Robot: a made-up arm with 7 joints. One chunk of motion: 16 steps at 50 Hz.
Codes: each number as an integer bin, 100 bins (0 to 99) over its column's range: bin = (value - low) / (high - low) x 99, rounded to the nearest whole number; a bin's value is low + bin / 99 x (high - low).
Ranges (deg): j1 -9..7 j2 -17..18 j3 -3..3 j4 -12..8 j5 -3..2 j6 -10..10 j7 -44..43
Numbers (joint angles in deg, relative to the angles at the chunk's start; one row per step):
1: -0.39 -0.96 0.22 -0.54 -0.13 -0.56 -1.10
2: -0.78 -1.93 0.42 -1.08 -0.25 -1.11 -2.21
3: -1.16 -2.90 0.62 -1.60 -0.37 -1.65 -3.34
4: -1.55 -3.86 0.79 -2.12 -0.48 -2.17 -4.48
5: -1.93 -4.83 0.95 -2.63 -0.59 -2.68 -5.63
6: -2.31 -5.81 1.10 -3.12 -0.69 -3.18 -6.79
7: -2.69 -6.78 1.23 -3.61 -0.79 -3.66 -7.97
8: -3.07 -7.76 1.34 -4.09 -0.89 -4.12 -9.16
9: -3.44 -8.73 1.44 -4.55 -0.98 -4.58 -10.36
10: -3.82 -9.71 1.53 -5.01 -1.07 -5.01 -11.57
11: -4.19 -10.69 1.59 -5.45 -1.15 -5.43 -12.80
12: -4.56 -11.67 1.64 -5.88 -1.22 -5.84 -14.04
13: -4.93 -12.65 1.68 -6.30 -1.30 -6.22 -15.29
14: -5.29 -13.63 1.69 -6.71 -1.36 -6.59 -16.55
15: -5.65 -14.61 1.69 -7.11 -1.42 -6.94 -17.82
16: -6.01 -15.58 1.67 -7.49 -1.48 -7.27 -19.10
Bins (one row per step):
1: 53 45 53 57 57 47 49
2: 51 43 56 54 54 44 48
3: 49 40 60 51 52 41 46
4: 46 37 63 49 50 39 45
5: 44 34 65 46 48 36 44
6: 41 32 68 44 46 34 42
7: 39 29 70 42 44 31 41
8: 37 26 72 39 42 29 40
9: 34 23 73 37 40 27 38
10: 32 21 75 35 38 25 37
11: 30 18 76 32 37 23 36
12: 27 15 77 30 35 21 34
13: 25 12 77 28 34 19 33
14: 23 10 77 26 32 17 31
15: 21 7 77 24 31 15 30
16: 19 4 77 22 30 14 28

